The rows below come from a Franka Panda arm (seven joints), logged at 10 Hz.
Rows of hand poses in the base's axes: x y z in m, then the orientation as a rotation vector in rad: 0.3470 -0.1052 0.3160 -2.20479 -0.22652 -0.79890; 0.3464 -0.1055 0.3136 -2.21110 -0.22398 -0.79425; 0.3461 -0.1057 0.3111 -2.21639 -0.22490 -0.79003; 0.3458 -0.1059 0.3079 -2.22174 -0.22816 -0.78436; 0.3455 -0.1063 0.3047 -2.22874 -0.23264 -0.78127; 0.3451 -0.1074 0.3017 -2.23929 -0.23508 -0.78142; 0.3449 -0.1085 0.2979 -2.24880 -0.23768 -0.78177; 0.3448 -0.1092 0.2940 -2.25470 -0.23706 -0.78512; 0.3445 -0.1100 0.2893 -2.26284 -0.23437 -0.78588; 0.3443 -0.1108 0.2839 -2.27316 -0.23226 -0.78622; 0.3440 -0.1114 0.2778 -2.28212 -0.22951 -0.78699
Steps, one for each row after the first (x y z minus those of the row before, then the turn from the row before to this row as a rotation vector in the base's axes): -0.0006 -0.0003 -0.0024 -0.00428 0.00519 -0.00174; -0.0003 -0.0002 -0.0025 -0.00448 0.00363 0.00066; -0.0003 -0.0002 -0.0032 -0.00504 0.00395 0.00272; -0.0003 -0.0004 -0.0032 -0.00732 0.00205 0.00207; -0.0004 -0.0011 -0.0030 -0.01043 0.00099 -0.00151; -0.0002 -0.0011 -0.0038 -0.00956 0.00061 -0.00119; -0.0001 -0.0007 -0.0039 -0.00572 -0.00117 -0.00334; -0.0003 -0.0008 -0.0047 -0.00676 0.00162 -0.00442; -0.0002 -0.0008 -0.0054 -0.00887 0.00211 -0.00452; -0.0003 -0.0006 -0.0061 -0.00750 0.00175 -0.00469
